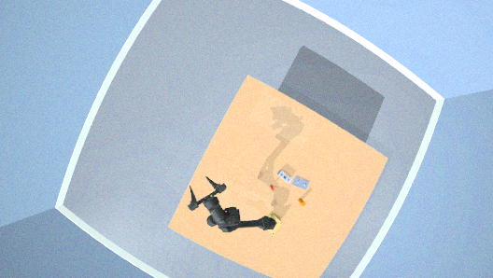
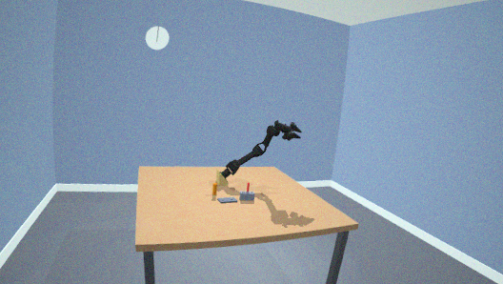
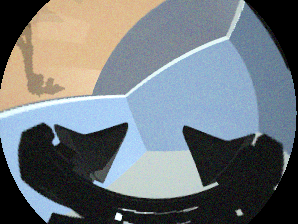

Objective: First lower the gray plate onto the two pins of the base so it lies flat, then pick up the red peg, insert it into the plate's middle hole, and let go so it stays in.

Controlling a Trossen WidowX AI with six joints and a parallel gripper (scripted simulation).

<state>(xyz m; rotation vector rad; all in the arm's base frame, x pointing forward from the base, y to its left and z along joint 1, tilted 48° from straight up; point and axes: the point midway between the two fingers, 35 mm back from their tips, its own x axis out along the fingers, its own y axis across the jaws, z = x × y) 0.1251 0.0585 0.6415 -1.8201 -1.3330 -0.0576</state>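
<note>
Right now the gray block is 170 mm ahead of my gripper tip, 460 mm to the right of it and 390 mm below it. Also, from my gripper tip: small orange piece: 70 mm ahead, 660 mm to the right, 390 mm below; red peg: 70 mm ahead, 420 mm to the right, 390 mm below.
</note>
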